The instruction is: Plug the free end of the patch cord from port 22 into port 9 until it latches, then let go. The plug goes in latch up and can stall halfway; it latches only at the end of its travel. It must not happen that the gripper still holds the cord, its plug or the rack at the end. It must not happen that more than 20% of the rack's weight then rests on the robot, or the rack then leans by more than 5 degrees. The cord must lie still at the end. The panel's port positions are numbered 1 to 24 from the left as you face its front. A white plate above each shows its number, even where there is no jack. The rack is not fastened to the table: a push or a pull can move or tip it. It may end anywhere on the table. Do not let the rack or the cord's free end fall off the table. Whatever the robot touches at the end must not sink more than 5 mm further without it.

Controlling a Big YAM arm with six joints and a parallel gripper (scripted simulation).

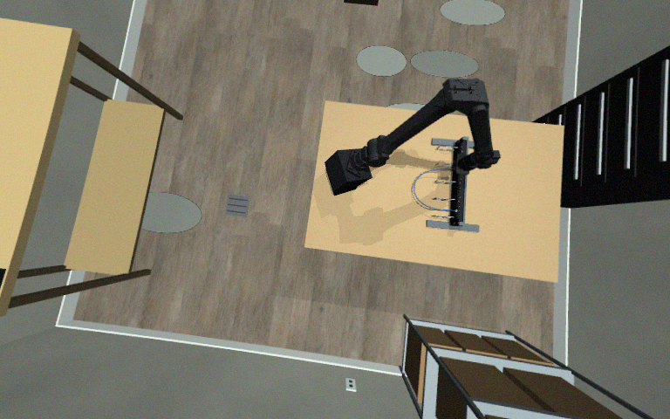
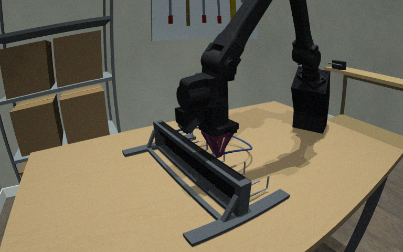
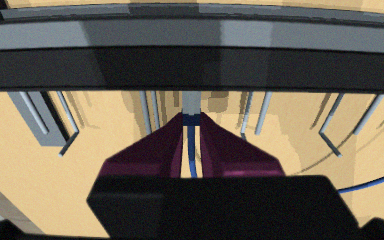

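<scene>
Now: the grey plug 20 mm ahead of my hand and 10 mm to the left of it.
</scene>
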